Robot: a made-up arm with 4 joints.
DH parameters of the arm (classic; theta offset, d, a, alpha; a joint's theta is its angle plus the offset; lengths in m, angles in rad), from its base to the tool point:
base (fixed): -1.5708 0.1 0 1.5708
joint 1: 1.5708 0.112 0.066 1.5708
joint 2: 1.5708 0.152 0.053 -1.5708
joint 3: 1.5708 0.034 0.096 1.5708
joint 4: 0 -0.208 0.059 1.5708
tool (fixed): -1.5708 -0.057 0 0
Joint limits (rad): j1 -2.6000..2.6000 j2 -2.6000..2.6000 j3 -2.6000..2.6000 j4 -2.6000..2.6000
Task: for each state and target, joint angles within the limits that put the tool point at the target. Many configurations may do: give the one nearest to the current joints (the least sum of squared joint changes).
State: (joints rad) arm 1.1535 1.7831 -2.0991 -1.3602
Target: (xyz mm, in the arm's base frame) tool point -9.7 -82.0 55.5
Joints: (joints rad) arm 1.6867 2.4627 -1.5911 -2.1455
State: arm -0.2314 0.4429 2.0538 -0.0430
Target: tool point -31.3 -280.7 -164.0
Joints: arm -0.7328 0.3299 1.7688 0.0996
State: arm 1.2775 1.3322 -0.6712 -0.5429
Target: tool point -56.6 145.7 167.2
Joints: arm 0.5509 1.3895 -0.3712 -0.6666
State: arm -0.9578 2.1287 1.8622 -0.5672
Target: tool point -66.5 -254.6 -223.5
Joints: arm -1.3678 1.7489 1.6199 -0.3713
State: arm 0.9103 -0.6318 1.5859 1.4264
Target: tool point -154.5 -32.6 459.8
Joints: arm 1.5585 -0.4083 1.5742 1.3675
